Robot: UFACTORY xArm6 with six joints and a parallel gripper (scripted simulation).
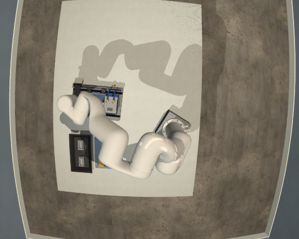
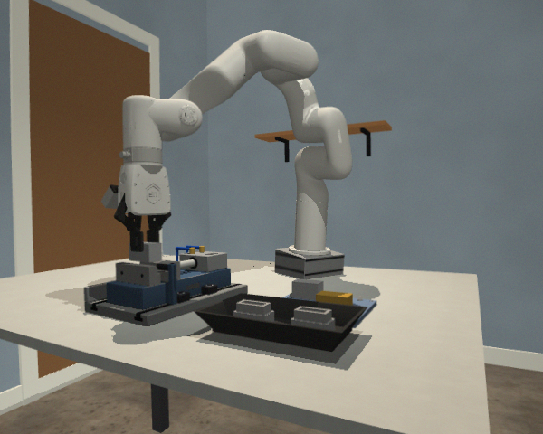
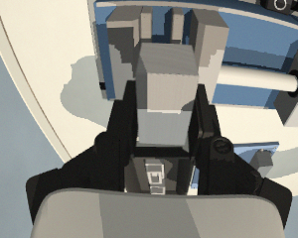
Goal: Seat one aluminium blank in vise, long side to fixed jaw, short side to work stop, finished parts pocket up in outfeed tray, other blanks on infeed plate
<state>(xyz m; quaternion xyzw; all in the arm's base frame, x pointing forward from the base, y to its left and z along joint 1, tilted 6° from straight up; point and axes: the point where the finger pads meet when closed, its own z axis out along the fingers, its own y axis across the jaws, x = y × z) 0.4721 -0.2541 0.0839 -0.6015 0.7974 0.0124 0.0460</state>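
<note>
The fixed jaw lies 6 cm below my hand and 3 cm ahead of it. Also, from my hand: aluminium blank 2 cm below; work stop 5 cm to the left, 5 cm below, 1 cm ahead; moving jaw block 6 cm below, 3 cm behind, 1 cm to the left.
</note>
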